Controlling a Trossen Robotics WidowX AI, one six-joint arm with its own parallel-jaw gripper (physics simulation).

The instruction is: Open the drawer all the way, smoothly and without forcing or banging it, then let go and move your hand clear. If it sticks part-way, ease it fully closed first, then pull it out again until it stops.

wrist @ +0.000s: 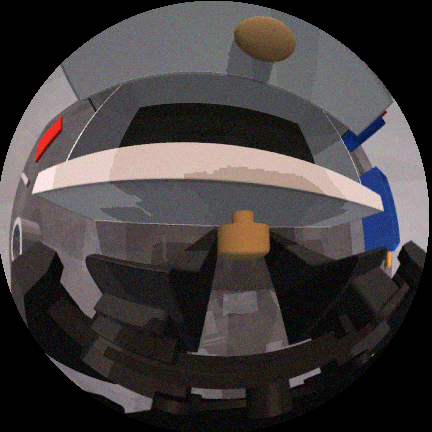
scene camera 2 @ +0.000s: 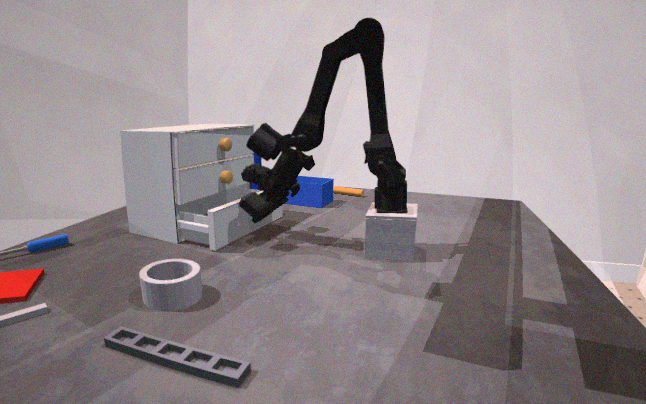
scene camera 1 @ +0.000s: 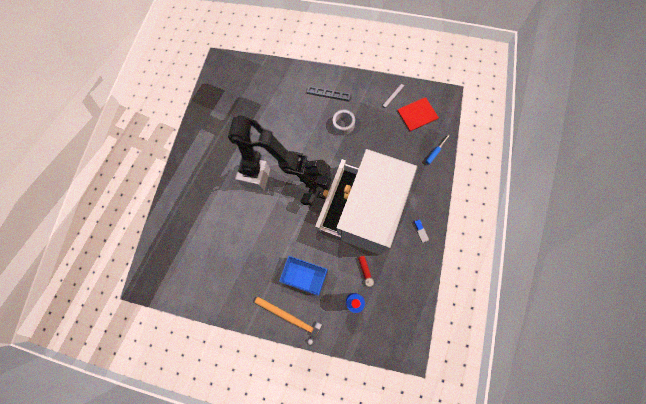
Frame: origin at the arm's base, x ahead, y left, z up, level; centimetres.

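Seen in the pictures: gripper, fingertip midpoint: [wrist: 239, 235] [scene camera 1: 326, 195]; arm's base, origin of the base link: [scene camera 2: 391, 209] [scene camera 1: 251, 170].
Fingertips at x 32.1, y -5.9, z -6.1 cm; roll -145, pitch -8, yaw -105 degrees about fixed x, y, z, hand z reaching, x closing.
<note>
Offsets run from my fingertips to a thing's middle.
The white and grey cabinet {dx +18.2, dy -4.5, dz +9.3 cm} [scene camera 1: 385, 200] [scene camera 2: 150, 185] has three drawers. Its bottom drawer [scene camera 1: 324, 212] [scene camera 2: 225, 227] [wrist: 150, 160] stands well out, with its dark inside showing in scene camera 1 and the wrist view. The two upper drawers are shut. My gripper [scene camera 1: 318, 194] [scene camera 2: 256, 192] [wrist: 239, 235] is shut on the round wooden knob {dx -0.3, dy +0.3, dz +1.4 cm} [scene camera 1: 325, 193] [wrist: 243, 240] of the bottom drawer, one finger on each side. In scene camera 2 the fingers hide this knob. Whether the drawer is at its end stop cannot be told.
A blue tray {dx -5.0, dy -34.1, dz +0.1 cm} [scene camera 1: 304, 276] [scene camera 2: 315, 191], a hammer {dx -10.5, dy -51.5, dz -2.4 cm} [scene camera 1: 284, 315], a red-handled tool {dx +19.4, dy -29.5, dz -2.0 cm} [scene camera 1: 365, 269] and a blue can {dx +15.8, dy -41.9, dz +5.5 cm} [scene camera 1: 355, 303] lie or stand to one side. A grey ring {dx +3.9, dy +35.4, dz -1.2 cm} [scene camera 1: 344, 110] [scene camera 2: 171, 294] and a slotted strip {dx -4.9, dy +51.0, dz -2.9 cm} [scene camera 1: 328, 94] [scene camera 2: 175, 356] are on the other.
</note>
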